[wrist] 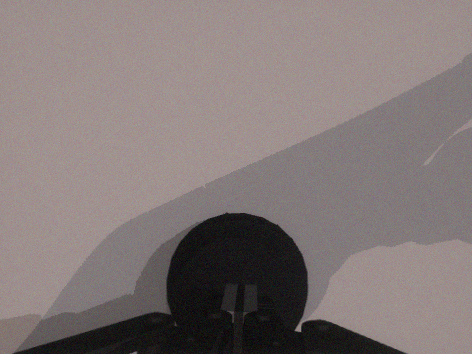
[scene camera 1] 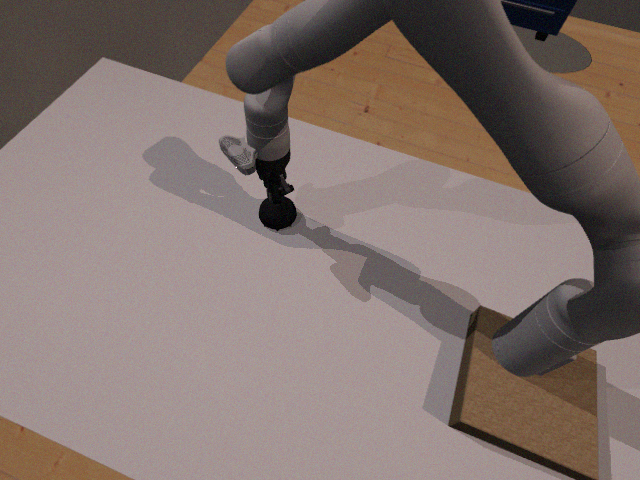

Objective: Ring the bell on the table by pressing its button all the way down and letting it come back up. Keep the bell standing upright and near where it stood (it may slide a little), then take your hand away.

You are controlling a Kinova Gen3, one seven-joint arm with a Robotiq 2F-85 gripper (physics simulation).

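Seen in the pictures: gripper, between the fingertips: (wrist: 241, 305) (scene camera 1: 273, 198); arm's base, origin of its link: (scene camera 1: 516, 350).
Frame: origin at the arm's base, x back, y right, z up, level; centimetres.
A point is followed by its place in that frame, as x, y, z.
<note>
The bell (scene camera 1: 277, 214) @[-51.2, 13.4, -1.0] (wrist: 237, 250) @[-53.7, 13.6, -1.1] is a black dome that stands upright on the pale table, left of the middle in the scene view and at the bottom centre in the wrist view. My gripper (scene camera 1: 276, 199) @[-52.8, 15.4, 1.4] (wrist: 241, 305) @[-52.8, 15.4, 1.4] is shut, with no thing between its fingers. It points down over the bell, and its fingertips are at the top of the dome, in line with its middle part. The button is hidden by the fingertips, so I cannot tell how far down it is.
A brown wooden block (scene camera 1: 522, 408) @[1.4, -9.8, 0.4] lies at the lower right of the table (scene camera 1: 206, 335) @[-54.8, -14.5, -4.9], under a part of my arm. A blue cabinet (scene camera 1: 542, 15) stands on the wooden floor (scene camera 1: 413, 113) beyond the table. Shadows of the arm cross the table around the bell.
</note>
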